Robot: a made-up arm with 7 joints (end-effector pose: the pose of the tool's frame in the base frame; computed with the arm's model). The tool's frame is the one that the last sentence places. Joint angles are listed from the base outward.
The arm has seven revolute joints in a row. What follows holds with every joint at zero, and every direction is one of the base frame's.
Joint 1 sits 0.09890 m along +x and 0.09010 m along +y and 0.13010 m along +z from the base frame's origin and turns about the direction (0.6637, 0.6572, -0.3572), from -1.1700 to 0.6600 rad.
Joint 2 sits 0.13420 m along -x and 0.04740 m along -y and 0.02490 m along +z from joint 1 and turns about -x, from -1.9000 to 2.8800 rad.
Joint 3 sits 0.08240 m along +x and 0.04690 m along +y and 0.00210 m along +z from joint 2 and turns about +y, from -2.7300 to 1.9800 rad.
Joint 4 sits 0.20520 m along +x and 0.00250 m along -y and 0.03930 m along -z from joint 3 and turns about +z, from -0.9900 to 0.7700 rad.
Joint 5 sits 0.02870 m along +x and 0.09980 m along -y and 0.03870 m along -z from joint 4 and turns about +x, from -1.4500 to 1.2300 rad.
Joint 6 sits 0.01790 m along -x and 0.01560 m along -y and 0.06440 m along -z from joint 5 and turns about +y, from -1.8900 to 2.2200 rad.
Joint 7 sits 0.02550 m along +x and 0.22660 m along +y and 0.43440 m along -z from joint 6 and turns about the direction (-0.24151, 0.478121, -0.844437), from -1.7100 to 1.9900 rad.
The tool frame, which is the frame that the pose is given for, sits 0.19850 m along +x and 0.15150 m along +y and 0.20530 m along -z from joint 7; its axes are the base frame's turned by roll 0.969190, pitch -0.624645 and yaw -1.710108 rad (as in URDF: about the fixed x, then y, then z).
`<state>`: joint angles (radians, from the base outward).
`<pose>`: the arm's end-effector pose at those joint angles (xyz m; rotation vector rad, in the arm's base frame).
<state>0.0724 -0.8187 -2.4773 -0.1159 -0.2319 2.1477 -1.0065</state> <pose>0.2703 0.4430 0.5013 1.9716 -1.1918 -1.3808</pose>
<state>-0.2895 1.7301 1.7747 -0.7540 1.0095 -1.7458 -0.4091</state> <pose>0.2899 -0.3983 0.7749 1.3633 2.4575 -1.3115</pose>
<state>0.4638 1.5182 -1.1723 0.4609 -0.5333 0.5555 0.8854</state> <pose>0.8673 -0.3580 0.1630 -0.9414 -2.6166 -0.0446</pose>
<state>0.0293 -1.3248 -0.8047 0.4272 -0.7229 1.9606 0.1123</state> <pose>-0.0478 0.5631 -0.0783 -0.1378 0.2627 -1.2969</pose>
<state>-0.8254 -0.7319 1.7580 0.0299 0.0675 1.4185 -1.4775</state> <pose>-0.3454 0.3407 0.4117 -0.1074 1.2503 -1.0793</pose>
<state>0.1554 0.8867 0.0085 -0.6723 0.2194 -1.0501 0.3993</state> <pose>0.9204 -0.3341 0.0584 -0.0633 -2.7480 -1.1546</pose>
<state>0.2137 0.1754 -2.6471 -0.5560 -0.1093 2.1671 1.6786</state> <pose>0.1287 0.3943 -0.2385 -0.8619 -0.5242 -1.9405</pose>
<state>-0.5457 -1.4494 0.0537 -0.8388 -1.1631 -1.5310 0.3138</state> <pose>0.8649 0.3601 -0.0908 0.6155 -2.1039 -1.3202</pose>
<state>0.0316 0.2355 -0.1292 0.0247 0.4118 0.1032 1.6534</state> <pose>0.2508 0.2102 -0.6465 -1.3537 -0.5368 -1.8537</pose>
